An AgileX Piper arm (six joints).
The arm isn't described. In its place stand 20 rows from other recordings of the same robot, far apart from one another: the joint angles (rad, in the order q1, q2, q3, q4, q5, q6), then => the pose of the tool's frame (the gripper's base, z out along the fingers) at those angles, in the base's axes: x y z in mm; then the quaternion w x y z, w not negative.
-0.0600, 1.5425, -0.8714, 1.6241, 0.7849, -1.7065 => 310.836 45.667 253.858 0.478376 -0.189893 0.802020 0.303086
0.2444, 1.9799, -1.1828, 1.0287, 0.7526, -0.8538 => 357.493 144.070 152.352 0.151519 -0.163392 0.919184 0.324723
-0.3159, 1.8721, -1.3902, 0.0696, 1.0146, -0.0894 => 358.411 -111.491 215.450 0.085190 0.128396 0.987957 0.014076
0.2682, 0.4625, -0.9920, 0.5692, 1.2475, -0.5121 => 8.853 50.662 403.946 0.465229 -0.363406 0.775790 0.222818
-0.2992, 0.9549, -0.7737, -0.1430, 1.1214, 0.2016 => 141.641 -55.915 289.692 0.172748 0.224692 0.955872 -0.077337
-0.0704, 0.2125, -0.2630, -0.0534, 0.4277, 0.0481 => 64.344 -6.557 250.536 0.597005 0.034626 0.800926 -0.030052
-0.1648, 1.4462, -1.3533, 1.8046, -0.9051, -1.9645 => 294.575 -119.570 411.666 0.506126 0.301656 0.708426 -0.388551
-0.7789, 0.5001, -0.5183, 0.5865, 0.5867, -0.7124 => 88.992 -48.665 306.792 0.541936 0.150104 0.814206 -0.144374
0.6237, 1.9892, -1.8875, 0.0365, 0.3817, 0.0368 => 392.979 284.276 348.603 0.519206 -0.230859 0.799710 0.193888
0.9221, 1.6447, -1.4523, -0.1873, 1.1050, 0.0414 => 219.464 264.413 313.580 0.199792 -0.441333 0.874813 0.003207
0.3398, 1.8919, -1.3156, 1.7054, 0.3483, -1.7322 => 399.792 173.975 243.869 0.497628 -0.238637 0.802275 0.227539
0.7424, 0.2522, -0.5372, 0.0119, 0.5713, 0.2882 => 37.150 34.880 324.538 0.548291 -0.172450 0.754410 0.317022
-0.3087, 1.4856, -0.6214, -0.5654, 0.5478, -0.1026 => 217.113 -95.887 164.526 0.079929 -0.119311 0.970472 -0.193804
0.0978, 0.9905, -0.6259, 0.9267, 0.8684, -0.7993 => 163.533 71.855 276.606 0.312689 -0.189708 0.879137 0.305540
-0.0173, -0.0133, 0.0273, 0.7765, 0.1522, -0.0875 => 56.166 8.698 194.885 0.642771 0.211884 0.687672 0.262791
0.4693, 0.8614, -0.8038, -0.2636, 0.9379, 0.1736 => 143.534 51.348 322.608 0.345537 -0.176713 0.921456 -0.017196
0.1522, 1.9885, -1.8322, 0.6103, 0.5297, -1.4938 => 467.754 98.407 327.065 0.507696 -0.510669 0.689597 -0.076934
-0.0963, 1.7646, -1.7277, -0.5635, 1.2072, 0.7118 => 371.430 -81.521 357.059 0.271291 0.329703 0.881429 -0.201942
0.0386, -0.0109, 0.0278, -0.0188, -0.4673, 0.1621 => 43.882 2.466 244.672 0.865614 0.022667 0.493443 0.081925
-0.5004, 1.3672, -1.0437, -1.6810, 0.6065, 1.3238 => 241.707 -190.930 358.091 0.463645 0.235383 0.714351 -0.468328
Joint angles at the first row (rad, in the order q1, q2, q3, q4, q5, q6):
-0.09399 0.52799 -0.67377 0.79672 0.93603 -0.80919
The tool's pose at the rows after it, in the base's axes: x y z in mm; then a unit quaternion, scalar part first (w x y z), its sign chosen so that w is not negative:
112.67 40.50 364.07 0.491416 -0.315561 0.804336 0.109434
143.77 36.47 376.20 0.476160 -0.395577 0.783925 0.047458
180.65 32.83 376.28 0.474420 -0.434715 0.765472 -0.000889
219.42 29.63 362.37 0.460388 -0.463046 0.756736 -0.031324
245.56 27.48 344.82 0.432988 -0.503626 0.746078 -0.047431
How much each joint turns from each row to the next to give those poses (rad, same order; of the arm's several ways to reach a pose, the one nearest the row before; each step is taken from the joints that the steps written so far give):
0.01455 0.16403 -0.15035 -0.08582 0.04395 -0.16691
0.02169 0.13491 -0.10406 -0.07112 -0.01346 -0.16429
0.01775 0.12655 -0.05338 -0.02869 -0.09296 -0.12896
0.00836 0.13361 -0.02498 -0.00440 -0.09170 -0.11798
0.00004 0.10259 -0.01558 -0.00503 -0.02877 -0.11859

